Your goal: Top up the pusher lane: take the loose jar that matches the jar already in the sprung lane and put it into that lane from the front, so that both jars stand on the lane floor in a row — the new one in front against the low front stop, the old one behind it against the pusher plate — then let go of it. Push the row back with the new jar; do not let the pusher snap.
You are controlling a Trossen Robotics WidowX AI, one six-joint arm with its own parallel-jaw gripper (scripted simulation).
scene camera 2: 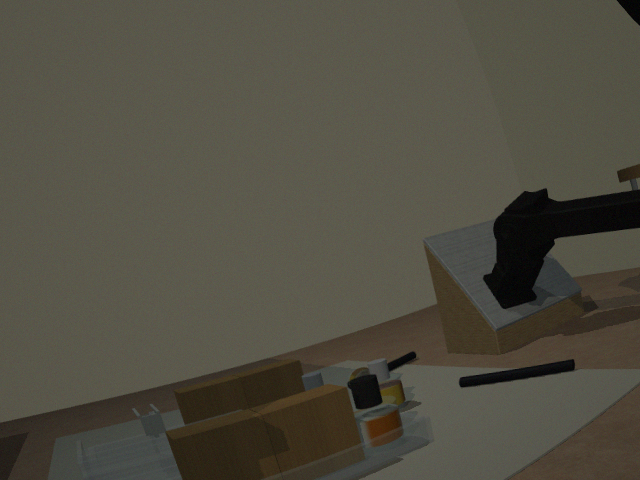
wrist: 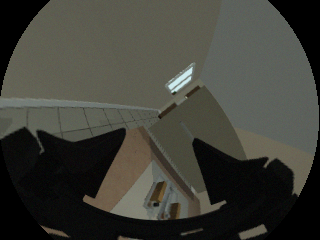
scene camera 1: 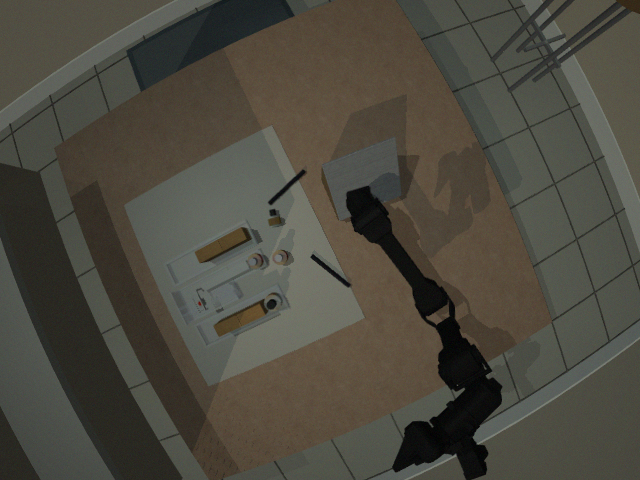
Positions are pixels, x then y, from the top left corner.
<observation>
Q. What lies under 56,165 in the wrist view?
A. My gripper.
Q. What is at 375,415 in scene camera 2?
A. A dark-lidded jar.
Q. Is my gripper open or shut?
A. Open.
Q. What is my gripper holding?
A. Nothing.
</observation>
